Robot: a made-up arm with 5 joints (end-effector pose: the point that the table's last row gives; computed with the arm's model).
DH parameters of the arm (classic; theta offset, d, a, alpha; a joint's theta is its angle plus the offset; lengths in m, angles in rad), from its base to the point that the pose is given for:
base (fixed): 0.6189 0 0.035 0
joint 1: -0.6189 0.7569 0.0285 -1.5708
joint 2: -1.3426 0 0.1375 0
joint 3: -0.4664 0 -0.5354 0
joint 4: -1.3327 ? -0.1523 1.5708
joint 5: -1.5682 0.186 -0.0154 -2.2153
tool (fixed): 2.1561 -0.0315 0 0
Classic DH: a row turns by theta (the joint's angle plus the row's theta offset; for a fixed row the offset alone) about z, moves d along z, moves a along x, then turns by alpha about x.
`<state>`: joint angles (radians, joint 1 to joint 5).
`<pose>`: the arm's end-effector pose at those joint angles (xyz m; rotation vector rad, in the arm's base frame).
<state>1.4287 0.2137 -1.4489 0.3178 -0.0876</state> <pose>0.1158 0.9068 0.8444 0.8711 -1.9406 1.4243</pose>
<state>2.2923 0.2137 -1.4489 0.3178 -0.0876</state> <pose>-0.5886 0.6627 0.8444 1.8414 -1.6055 1.8540</pose>
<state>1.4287 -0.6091 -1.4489 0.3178 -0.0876</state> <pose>0.0677 0.5706 1.4479 1.1344 -2.6508 0.6517</pose>
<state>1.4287 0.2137 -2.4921 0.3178 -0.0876</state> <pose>0.0639 0.5437 1.5561 1.1866 -2.8027 0.3898</pose>
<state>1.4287 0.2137 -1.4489 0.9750 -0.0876</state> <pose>0.1092 0.8604 0.6764 0.6080 -1.2698 1.8181</pose>
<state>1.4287 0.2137 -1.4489 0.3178 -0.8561</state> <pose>0.1027 0.8971 0.8294 -0.9059 2.0059 -2.0822</pose>
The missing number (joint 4, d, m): 0.0216
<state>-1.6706 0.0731 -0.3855 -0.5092 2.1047</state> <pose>-0.0395 -0.5794 0.4042 1.0250 0.3438 2.5684</pose>
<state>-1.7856 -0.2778 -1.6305 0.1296 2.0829</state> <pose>-0.1155 -0.6029 1.3780 0.8313 1.3335 1.8372</pose>
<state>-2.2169 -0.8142 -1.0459 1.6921 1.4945</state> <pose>-0.3446 -0.4705 0.9673 1.2882 -0.5663 2.7378</pose>
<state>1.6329 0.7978 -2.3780 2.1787 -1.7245</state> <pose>-0.0565 0.6761 0.7150 -1.4131 -0.4737 -2.2865</pose>
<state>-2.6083 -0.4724 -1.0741 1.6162 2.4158</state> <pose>-0.5324 -0.3032 0.7896 0.3235 -1.0772 1.6951</pose>
